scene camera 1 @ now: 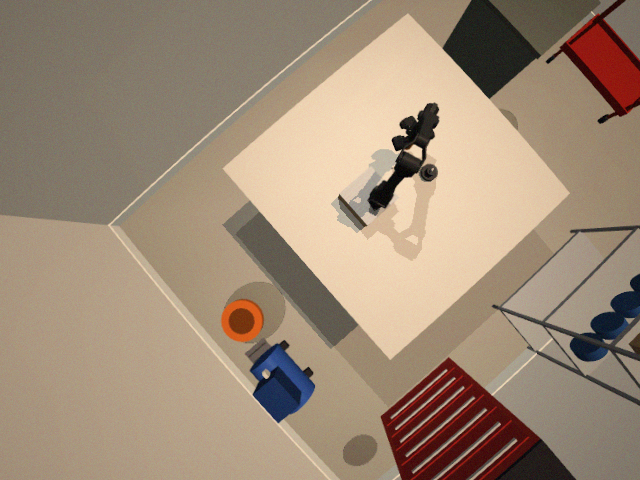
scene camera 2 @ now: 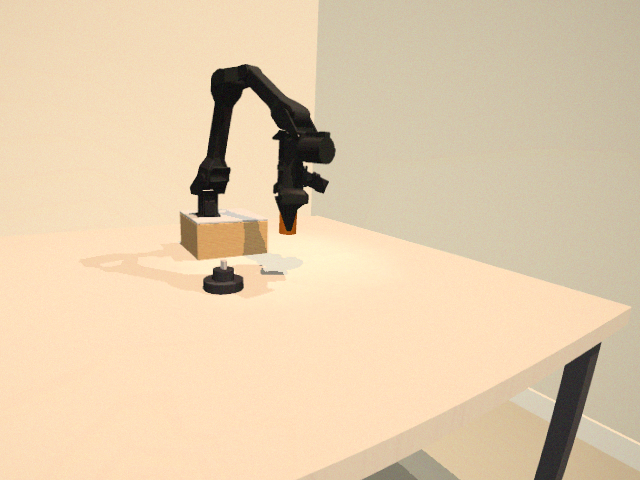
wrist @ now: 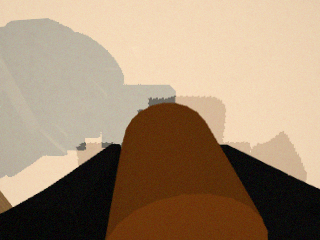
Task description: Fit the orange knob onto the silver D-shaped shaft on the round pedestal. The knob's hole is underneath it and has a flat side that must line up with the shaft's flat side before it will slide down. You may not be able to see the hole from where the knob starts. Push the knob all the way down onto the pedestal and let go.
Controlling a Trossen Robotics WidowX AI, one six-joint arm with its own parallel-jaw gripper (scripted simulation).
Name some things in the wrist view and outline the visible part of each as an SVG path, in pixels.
The gripper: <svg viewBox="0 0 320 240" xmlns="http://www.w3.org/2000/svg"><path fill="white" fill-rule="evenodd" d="M220 144L225 156L228 157L229 163L235 169L236 175L239 176L244 188L247 189L253 204L256 205L257 212L263 217L263 223L268 229L268 240L320 240L319 188L315 187L315 185L309 185L303 180L295 179L295 177L273 168L272 165L264 163L264 161L257 159L257 157L245 155L245 153L237 151L231 145ZM121 144L108 145L103 151L87 160L87 163L80 164L79 167L69 172L63 179L56 180L56 183L49 185L43 191L37 192L37 195L29 197L29 199L15 205L15 207L9 208L8 211L1 212L0 240L105 240L109 215L111 215L109 208L111 208L113 188L115 188L117 169L119 169Z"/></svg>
An orange knob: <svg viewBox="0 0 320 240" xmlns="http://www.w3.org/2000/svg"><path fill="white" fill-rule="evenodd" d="M133 117L127 131L125 131L123 148L121 148L119 169L117 169L111 208L109 208L111 215L109 215L105 240L268 240L268 229L263 223L263 217L257 212L256 205L253 204L251 197L249 197L247 189L244 188L239 176L236 175L235 169L229 163L228 157L225 156L220 144L217 143L216 137L213 136L208 124L205 123L205 120L199 113L193 111L188 105L159 103L141 109Z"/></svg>
